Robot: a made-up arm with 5 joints.
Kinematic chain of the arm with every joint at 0, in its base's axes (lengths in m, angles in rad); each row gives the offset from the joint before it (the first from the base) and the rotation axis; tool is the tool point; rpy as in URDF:
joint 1: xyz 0.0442 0 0.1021 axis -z
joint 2: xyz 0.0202 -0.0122 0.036 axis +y
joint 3: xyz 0.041 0 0.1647 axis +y
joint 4: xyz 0.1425 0 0.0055 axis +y
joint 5: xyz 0.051 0.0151 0 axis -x
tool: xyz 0 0 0 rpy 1.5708 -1.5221 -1.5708
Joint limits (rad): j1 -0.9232..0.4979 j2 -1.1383..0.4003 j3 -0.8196..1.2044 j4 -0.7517..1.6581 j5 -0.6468..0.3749
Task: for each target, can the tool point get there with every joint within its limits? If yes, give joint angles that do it. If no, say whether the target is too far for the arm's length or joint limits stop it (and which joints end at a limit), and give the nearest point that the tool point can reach.
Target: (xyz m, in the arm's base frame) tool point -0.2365 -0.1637 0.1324
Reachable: no: joint limits stop it (at a limit: joint 2, joint 3, joint 4) | nearest point -0.1436 -0.1095 0.3956 | short by 0.284 m
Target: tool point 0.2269 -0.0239 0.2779
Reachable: yes | joints 0.1459 -0.2488 0.1781 1.1716 -0.5451
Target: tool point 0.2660 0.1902 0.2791
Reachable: yes | joints -0.6990 0.2437 -0.2187 0.1890 -0.2701
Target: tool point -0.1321 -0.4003 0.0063
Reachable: no: too far | nearest point 0.1280 -0.0422 0.0893 | short by 0.450 m
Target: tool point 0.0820 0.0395 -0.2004
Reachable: no: joint limits stop it (at a limit: joint 2, joint 3) | nearest point 0.1220 0.0813 0.0812 | short by 0.288 m
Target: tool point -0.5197 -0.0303 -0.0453
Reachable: no: too far | nearest point -0.1729 -0.0117 0.3956 | short by 0.561 m
